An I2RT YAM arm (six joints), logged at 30 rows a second.
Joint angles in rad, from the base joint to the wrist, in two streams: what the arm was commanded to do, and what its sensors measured. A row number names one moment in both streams.
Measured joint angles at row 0:
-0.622 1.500 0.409 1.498 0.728 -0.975
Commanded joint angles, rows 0 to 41:
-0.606 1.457 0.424 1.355 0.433 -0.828
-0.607 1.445 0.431 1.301 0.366 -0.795
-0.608 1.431 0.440 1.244 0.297 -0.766
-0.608 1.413 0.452 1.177 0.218 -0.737
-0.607 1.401 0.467 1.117 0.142 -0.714
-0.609 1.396 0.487 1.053 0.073 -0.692
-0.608 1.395 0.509 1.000 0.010 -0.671
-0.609 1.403 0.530 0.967 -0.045 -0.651
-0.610 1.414 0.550 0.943 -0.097 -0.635
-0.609 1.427 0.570 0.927 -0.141 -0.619
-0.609 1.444 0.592 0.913 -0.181 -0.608
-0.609 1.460 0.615 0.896 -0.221 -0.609
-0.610 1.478 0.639 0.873 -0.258 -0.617
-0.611 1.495 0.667 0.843 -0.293 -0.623
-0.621 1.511 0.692 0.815 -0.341 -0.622
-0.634 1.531 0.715 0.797 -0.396 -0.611
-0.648 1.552 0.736 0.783 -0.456 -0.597
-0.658 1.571 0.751 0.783 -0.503 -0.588
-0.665 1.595 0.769 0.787 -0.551 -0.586
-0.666 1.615 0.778 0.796 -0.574 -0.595
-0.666 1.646 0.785 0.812 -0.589 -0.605
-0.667 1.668 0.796 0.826 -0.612 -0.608
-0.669 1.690 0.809 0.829 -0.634 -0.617
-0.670 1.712 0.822 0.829 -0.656 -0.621
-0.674 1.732 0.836 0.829 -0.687 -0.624
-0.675 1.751 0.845 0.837 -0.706 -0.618
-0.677 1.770 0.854 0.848 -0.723 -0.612
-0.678 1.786 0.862 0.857 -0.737 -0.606
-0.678 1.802 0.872 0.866 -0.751 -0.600
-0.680 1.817 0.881 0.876 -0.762 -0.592
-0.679 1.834 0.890 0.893 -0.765 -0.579
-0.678 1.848 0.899 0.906 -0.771 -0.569
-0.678 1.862 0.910 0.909 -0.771 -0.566
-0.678 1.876 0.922 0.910 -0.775 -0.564
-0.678 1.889 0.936 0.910 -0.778 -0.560
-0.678 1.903 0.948 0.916 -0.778 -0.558
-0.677 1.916 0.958 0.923 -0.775 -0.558
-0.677 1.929 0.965 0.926 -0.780 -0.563
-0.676 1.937 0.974 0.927 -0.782 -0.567
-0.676 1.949 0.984 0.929 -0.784 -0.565
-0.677 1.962 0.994 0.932 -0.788 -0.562
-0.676 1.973 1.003 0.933 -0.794 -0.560
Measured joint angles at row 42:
-0.673 1.936 0.955 0.847 -0.726 -0.587
